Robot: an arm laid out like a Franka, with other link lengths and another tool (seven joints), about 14 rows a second.
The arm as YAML. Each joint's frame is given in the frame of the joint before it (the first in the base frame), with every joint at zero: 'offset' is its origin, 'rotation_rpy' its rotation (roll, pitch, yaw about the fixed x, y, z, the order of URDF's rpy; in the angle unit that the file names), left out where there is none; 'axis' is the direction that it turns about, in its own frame. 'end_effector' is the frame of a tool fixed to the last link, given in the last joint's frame.
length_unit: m
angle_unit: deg
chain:
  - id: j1
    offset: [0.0, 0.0, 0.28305]
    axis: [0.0, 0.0, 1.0]
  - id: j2
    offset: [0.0, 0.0, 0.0]
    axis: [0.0, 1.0, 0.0]
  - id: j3
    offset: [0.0, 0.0, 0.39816]
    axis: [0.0, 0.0, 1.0]
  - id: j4
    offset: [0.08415, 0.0, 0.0]
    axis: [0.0, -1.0, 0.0]
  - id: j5
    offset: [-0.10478, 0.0, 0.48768]
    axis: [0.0, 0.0, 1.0]
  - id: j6
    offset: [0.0, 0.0, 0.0]
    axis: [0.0, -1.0, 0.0]
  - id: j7
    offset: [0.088, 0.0, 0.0]
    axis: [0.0, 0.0, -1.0]
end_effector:
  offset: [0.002, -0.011, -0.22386]
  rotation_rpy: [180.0, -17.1, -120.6]
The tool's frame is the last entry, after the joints.
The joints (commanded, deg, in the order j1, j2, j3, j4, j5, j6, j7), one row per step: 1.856 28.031 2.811 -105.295 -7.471 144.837 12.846; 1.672 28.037 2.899 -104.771 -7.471 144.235 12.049; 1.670 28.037 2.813 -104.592 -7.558 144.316 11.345; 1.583 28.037 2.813 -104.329 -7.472 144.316 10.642; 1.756 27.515 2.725 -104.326 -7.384 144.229 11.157; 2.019 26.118 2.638 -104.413 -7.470 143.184 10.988; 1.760 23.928 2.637 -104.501 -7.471 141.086 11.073; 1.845 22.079 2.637 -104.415 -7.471 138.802 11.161; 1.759 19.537 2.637 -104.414 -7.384 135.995 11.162; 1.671 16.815 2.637 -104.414 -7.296 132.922 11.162; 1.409 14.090 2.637 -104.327 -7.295 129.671 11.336; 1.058 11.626 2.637 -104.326 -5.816 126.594 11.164; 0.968 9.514 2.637 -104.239 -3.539 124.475 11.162
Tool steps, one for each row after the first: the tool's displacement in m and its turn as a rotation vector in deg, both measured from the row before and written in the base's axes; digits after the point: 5 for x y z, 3 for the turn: 0.00231 -0.00165 0.00372 -0.182 0.107 0.618; 0.00192 -0.00116 0.00197 -0.224 -0.238 0.671; 0.00225 -0.00106 0.00260 -0.067 -0.229 0.535; 0.00076 0.00132 0.00730 0.138 -0.454 -0.473; -0.00133 0.00180 0.01686 -0.268 -0.282 0.329; -0.00374 -0.00518 0.02569 -0.245 -0.040 -0.510; -0.00476 -0.00035 0.02201 -0.263 0.311 -0.197; -0.00729 -0.00306 0.02960 -0.265 0.229 -0.388; -0.00954 -0.00325 0.03119 -0.280 0.314 -0.422; -0.01109 -0.00588 0.03135 -0.318 0.383 -0.752; -0.01272 -0.00367 0.02625 0.968 0.684 -1.139; -0.00999 0.00286 0.02390 1.898 0.044 -1.184
